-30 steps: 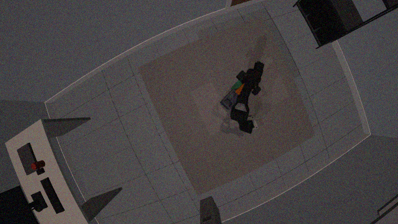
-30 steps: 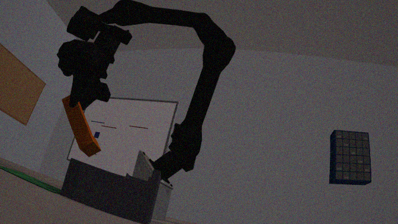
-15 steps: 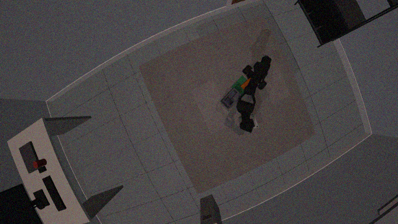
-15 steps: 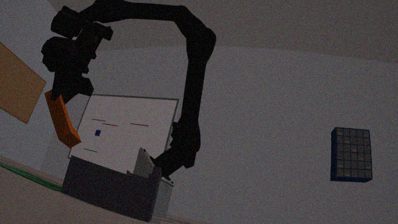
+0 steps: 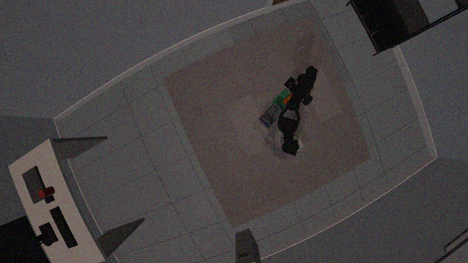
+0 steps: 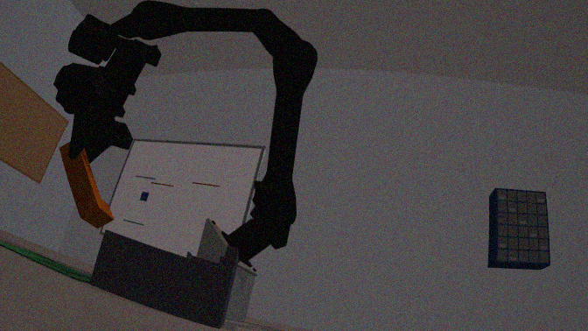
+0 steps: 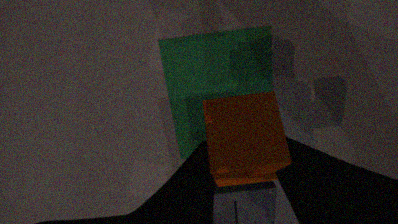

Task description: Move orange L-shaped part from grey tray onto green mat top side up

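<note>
My gripper tip is 10 mm past the green mat, 20 mm to the right of it and 150 mm above it. Also, from my gripper tip: tray wall: 30 mm behind, 150 mm to the left, 90 mm below; then orange L-shaped part: 30 mm behind, 20 mm to the left, 30 mm below.
</note>
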